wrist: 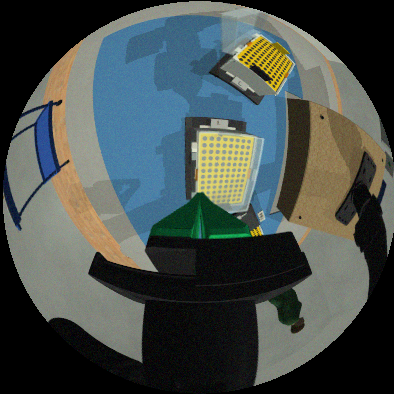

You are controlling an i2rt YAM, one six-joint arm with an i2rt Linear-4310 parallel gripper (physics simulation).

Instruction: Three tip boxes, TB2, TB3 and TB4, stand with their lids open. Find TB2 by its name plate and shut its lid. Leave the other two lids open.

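Pixels of known places: gripper, fingertip midpoint: [199, 197]; arm's base, origin of the base link: [357, 191].
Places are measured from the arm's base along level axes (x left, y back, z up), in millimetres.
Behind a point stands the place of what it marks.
The middle tip box [190, 131] {x 19, y -362, z -185 mm} stands on the blue mat, its clear lid [225, 167] {x 52, y -323, z -116 mm} lying over the yellow tip rack; whether it is fully seated is hard to tell. The far tip box [240, 82] {x -85, y -295, z -174 mm} has its clear lid [237, 30] standing open behind the yellow rack. A third tip box [256, 231] {x 213, y -191, z -136 mm} shows in part at the right of the fingers; its lid is hidden. The name plates are too small to read. My gripper [199, 197] {x 70, y -360, z -79 mm} is shut and empty, its green fingertips at the near edge of the middle box's lid in the view; contact cannot be told.
A tan box-like block [325, 165] {x 2, y -101, z -94 mm} with a black fitting [356, 187] {x -5, y -37, z -5 mm} stands right of the blue mat [125, 125] {x 6, y -471, z -193 mm}. A wooden edge [75, 195] runs along the left, with a blue framed object [46, 142] beyond it. A green-clad figure [289, 306] shows at lower right.
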